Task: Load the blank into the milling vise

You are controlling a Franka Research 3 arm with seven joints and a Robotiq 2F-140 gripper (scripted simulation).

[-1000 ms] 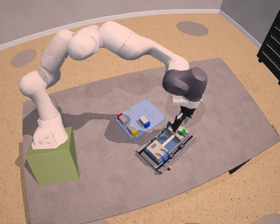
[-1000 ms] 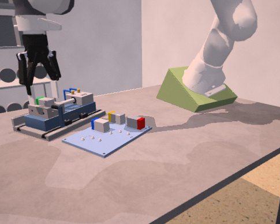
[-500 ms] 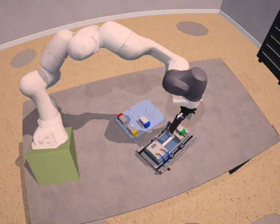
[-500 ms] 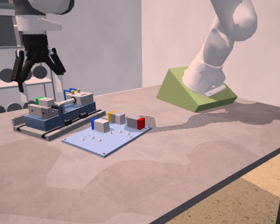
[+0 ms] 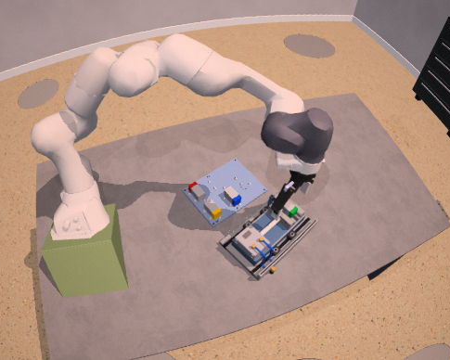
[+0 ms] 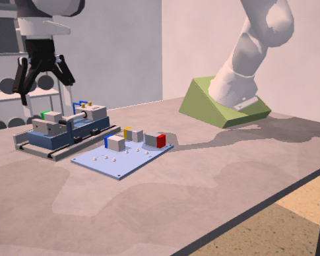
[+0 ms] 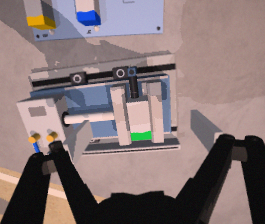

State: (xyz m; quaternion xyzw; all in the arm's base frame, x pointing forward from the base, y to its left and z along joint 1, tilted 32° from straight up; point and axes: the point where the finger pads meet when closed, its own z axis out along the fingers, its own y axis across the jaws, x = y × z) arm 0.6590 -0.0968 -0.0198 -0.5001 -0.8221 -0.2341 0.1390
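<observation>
Now: hand 4 cm above the green-ended blank. From my hand the other things lie so: blue-ended blank 15 cm behind, 14 cm to the left, 11 cm below; fixed jaw 6 cm below, 2 cm ahead, 1 cm to the left; black work stop rod 4 cm to the left, 4 cm below, 3 cm behind.
</observation>
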